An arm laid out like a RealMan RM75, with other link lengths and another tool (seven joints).
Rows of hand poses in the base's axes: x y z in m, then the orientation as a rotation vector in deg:
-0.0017 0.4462 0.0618 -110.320 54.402 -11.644
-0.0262 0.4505 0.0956 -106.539 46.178 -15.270
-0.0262 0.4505 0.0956 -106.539 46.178 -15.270
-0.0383 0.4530 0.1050 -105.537 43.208 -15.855
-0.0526 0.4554 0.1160 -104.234 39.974 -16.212
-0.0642 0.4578 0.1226 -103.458 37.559 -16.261
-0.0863 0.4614 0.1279 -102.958 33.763 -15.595
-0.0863 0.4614 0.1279 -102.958 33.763 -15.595
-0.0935 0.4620 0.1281 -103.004 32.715 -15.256
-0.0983 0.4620 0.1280 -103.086 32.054 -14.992
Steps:
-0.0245 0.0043 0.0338 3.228 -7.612 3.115
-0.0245 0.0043 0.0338 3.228 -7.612 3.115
-0.0366 0.0068 0.0432 4.278 -9.811 4.652
-0.0509 0.0092 0.0542 5.680 -12.107 6.403
-0.0625 0.0116 0.0608 6.615 -13.621 7.865
-0.0846 0.0152 0.0661 7.702 -15.280 10.683
-0.0846 0.0152 0.0661 7.702 -15.280 10.683
-0.0918 0.0158 0.0663 7.891 -15.572 11.576
-0.0966 0.0158 0.0662 7.980 -15.705 12.175

